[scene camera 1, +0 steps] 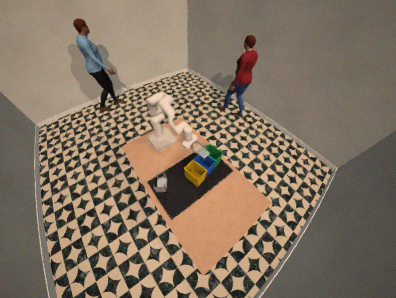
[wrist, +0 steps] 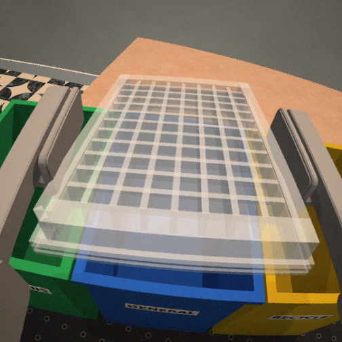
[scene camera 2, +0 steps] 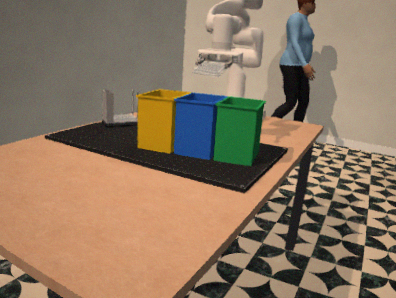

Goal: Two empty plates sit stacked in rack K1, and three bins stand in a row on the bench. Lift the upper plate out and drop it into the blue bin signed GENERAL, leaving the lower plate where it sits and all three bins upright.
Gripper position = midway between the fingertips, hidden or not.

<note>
In view: the gripper (wrist: 179, 110) and a gridded plate (wrist: 178, 173).
</note>
